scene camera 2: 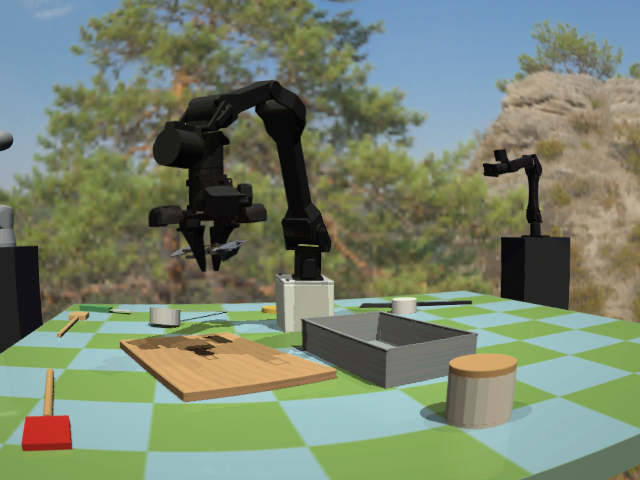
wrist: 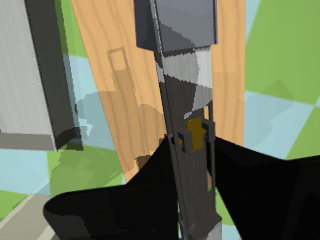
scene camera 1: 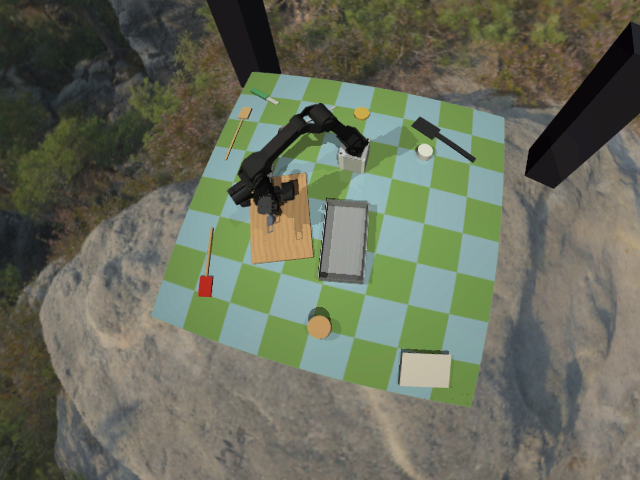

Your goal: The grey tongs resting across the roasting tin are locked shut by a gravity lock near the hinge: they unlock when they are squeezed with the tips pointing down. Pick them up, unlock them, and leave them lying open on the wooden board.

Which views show the white box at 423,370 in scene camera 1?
Scene camera 1 only.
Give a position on a wooden board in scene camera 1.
291,239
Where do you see a lidded canister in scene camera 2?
At 480,391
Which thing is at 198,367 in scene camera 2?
A wooden board.
